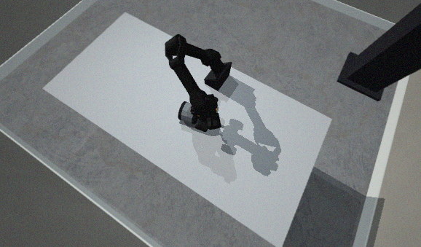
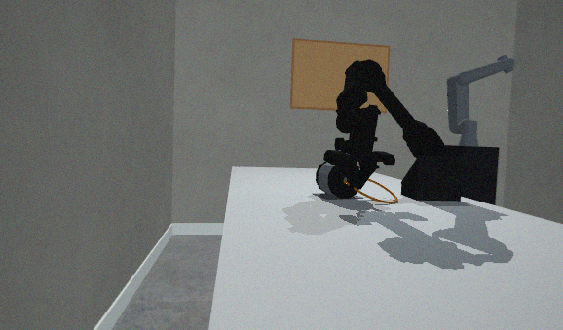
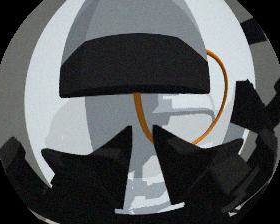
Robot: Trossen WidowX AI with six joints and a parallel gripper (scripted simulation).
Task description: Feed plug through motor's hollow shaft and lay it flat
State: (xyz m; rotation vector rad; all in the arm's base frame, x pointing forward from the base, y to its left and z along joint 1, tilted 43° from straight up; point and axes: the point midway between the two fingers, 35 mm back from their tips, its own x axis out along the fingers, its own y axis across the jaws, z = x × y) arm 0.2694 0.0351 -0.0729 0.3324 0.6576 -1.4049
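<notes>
The plug lies 40 mm ahead of my hand, 120 mm to the right of it and 20 mm below it.
</notes>
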